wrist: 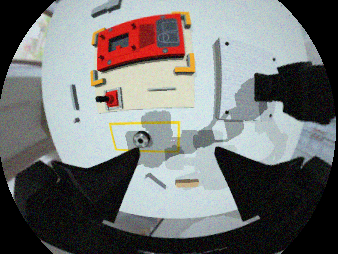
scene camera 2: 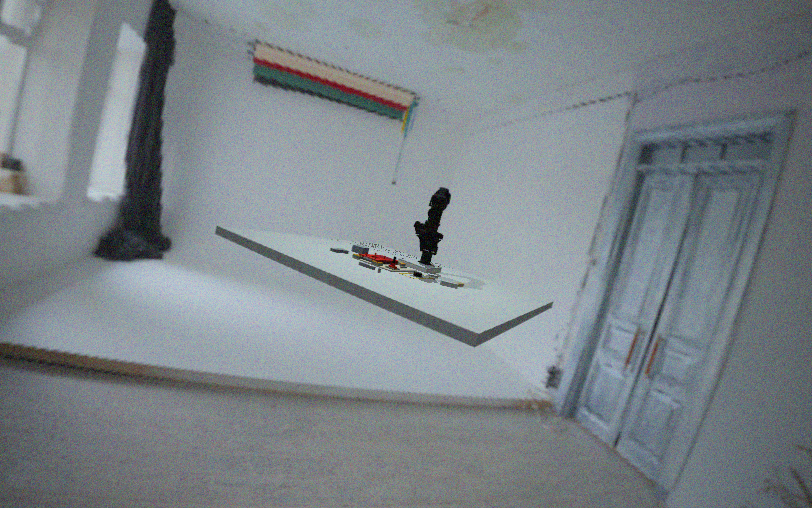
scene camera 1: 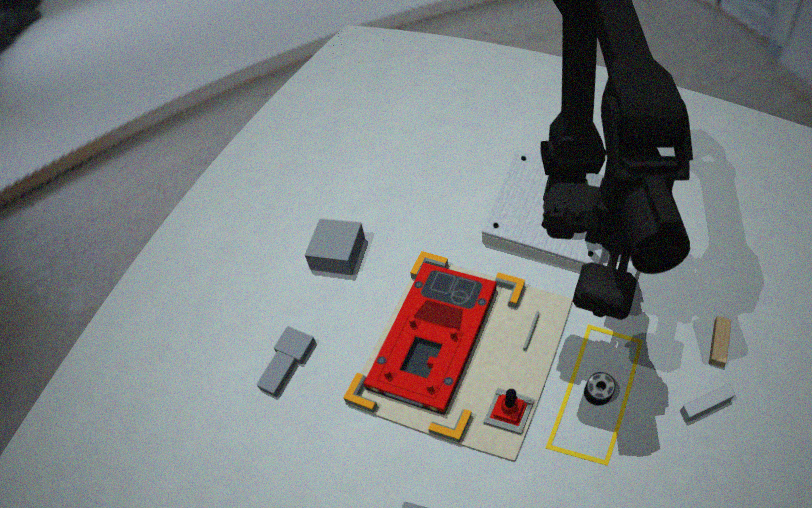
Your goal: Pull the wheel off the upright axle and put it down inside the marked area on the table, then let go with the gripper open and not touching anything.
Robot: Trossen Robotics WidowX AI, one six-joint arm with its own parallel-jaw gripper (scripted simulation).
Labels:
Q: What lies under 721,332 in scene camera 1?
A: A wooden block.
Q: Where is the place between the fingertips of my gripper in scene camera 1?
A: At 606,284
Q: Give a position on a red plate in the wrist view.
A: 150,38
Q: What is my gripper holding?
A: Nothing.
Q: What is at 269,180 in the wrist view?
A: My gripper.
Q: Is my gripper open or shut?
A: Open.

